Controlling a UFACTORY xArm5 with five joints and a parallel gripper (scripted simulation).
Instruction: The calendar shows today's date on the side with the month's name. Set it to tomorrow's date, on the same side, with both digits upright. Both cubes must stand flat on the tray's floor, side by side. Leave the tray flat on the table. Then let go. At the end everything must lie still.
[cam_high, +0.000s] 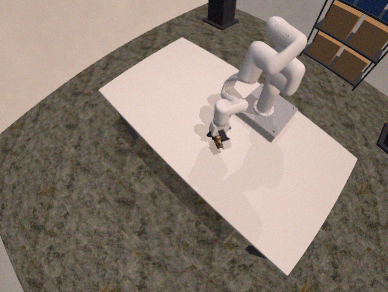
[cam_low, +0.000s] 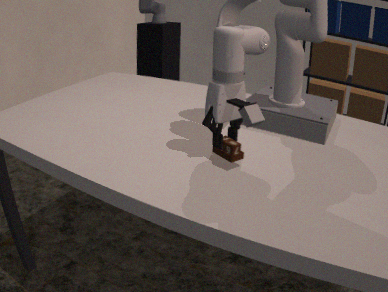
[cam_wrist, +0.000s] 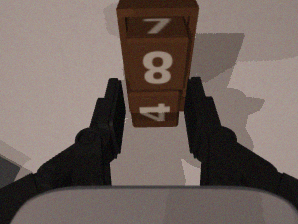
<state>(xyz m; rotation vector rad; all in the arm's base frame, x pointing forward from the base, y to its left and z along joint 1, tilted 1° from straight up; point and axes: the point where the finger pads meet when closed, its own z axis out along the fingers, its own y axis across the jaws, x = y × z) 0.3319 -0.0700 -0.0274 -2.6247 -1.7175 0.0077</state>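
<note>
The brown wooden cube is 2 cm below my hand. Also, from my hand: tray: 1 cm ahead, 1 cm to the left, 3 cm below.
</note>
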